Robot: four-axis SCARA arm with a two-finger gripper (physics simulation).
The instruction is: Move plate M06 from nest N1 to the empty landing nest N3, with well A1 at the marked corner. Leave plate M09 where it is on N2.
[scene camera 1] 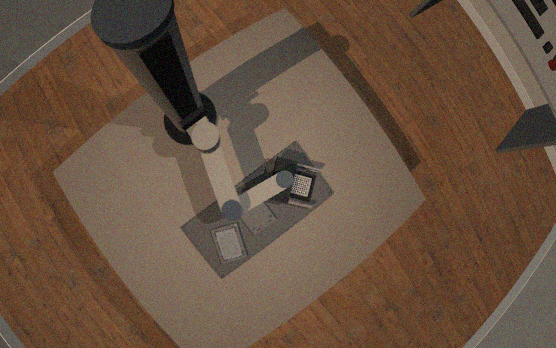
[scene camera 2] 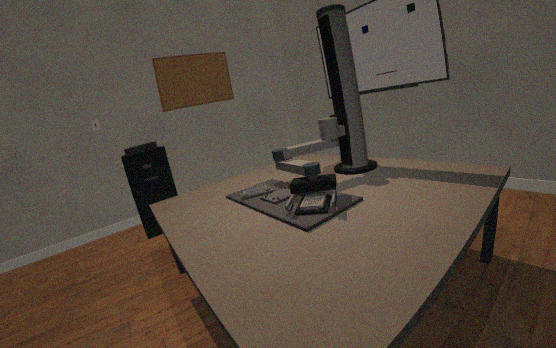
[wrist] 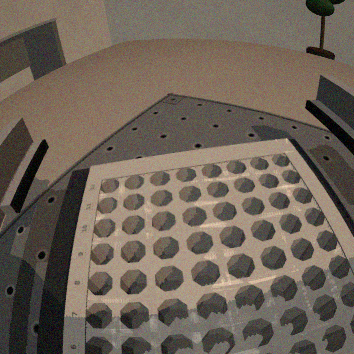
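A white many-well plate (scene camera 1: pixel 301 188) (scene camera 2: pixel 314 202) (wrist: pixel 190 153) lies flat at the right end of the dark board in scene camera 1, inside a dark-rimmed nest (wrist: pixel 61 250). Numbers 12 down to 6 run along its left edge in the wrist view; its near part, name and marked corner do not show. My gripper (scene camera 1: pixel 303 185) (scene camera 2: pixel 312 199) (wrist: pixel 179 99) is open above it, one finger out to each side, with gaps to the plate. A second, pale grey plate (scene camera 1: pixel 229 242) (scene camera 2: pixel 257 191) sits in the nest at the board's other end. Between them is a bare flat nest (scene camera 1: pixel 261 219) (scene camera 2: pixel 275 195) with small dark marks.
The dark board (scene camera 1: pixel 206 250) (scene camera 2: pixel 306 227) (wrist: pixel 172 117) lies on the beige table (scene camera 1: pixel 320 260) (scene camera 2: pixel 320 280) (wrist: pixel 200 70). The arm's column (scene camera 1: pixel 172 75) (scene camera 2: pixel 350 90) stands behind the board. The jointed arm (scene camera 1: pixel 216 165) (scene camera 2: pixel 300 149) reaches over it and hides part of it in scene camera 1.
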